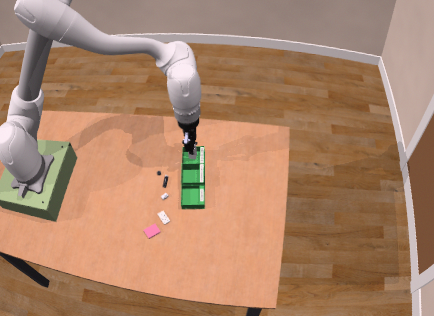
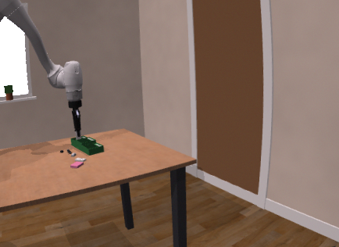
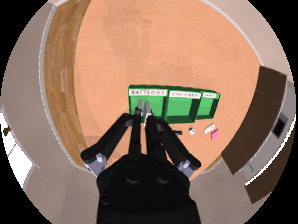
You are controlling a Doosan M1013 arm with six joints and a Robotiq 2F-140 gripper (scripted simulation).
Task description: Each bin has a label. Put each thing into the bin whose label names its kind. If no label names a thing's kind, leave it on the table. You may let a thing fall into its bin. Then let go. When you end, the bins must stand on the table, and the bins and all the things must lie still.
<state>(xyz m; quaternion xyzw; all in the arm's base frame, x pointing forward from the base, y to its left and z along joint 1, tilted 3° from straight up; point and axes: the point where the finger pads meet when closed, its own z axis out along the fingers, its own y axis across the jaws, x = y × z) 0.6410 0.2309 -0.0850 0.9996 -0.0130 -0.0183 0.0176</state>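
My hand is 27 cm to the left of the white thing, 6 cm past it and 4 cm above it. The rest, counted from my hand: black bar: 12 cm to the right, 8 cm behind, 4 cm below; small dark piece: 12 cm behind, 8 cm to the right, 5 cm below; small white piece: 18 cm to the right, 7 cm behind, 4 cm below.
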